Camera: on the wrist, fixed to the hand. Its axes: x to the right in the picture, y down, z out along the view.
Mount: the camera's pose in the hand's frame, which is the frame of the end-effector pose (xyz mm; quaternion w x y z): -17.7 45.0 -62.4 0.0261 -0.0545 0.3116 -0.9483
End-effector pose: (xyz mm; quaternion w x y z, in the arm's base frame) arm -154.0 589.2 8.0 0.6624 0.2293 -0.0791 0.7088
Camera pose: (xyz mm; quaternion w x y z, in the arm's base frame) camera -211.3 594.2 -46.0 0.7266 -0.1760 0.3832 -0.5425
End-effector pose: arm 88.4 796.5 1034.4 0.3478 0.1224 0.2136 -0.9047
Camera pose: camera 136.5 806.1 972.6 0.9087 -0.0636 -0.2793 0.3036
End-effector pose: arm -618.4 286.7 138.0 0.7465 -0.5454 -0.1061 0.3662
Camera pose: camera -615.5 235.2 78.3 0.3701 -0.0684 -0.3073 -0.8740
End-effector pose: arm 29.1 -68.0 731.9 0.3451 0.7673 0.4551 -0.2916
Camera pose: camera 70.6 -42.8 794.2 0.3675 0.3395 -0.8629 0.0710
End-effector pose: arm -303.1 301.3 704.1 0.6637 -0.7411 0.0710 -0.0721
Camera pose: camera -333.4 239.2 665.9 0.1136 0.1004 0.4902 0.8583
